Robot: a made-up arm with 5 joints.
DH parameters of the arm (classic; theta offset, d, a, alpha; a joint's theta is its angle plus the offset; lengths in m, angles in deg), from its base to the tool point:
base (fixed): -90 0.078 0 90
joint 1: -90 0.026 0.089 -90
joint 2: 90 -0.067 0.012 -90
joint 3: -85.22 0 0.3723 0
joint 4: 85.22 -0.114 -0.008 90
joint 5: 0 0.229 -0.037 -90
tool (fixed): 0 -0.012 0 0
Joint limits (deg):
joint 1: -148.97..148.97
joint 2: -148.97..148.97
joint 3: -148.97..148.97
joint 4: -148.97..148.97
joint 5: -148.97..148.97
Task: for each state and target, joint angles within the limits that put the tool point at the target. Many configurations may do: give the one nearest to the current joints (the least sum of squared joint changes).
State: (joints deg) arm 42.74 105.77 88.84 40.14 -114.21
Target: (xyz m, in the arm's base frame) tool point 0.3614 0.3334 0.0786
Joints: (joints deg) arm 58.40 52.03 75.53 62.56 -118.50
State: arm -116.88 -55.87 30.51 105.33 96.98
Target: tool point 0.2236 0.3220 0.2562
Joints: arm -122.20 -24.80 33.27 117.64 100.90
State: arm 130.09 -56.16 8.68 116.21 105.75
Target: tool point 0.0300 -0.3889 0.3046
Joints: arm 111.02 -57.02 24.48 116.24 105.53
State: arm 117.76 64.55 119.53 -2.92 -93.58
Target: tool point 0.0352 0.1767 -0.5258
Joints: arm 95.66 92.66 144.71 8.01 -94.27
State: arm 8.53 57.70 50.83 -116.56 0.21
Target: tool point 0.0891 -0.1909 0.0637
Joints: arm 27.02 68.92 37.13 -127.05 -22.16
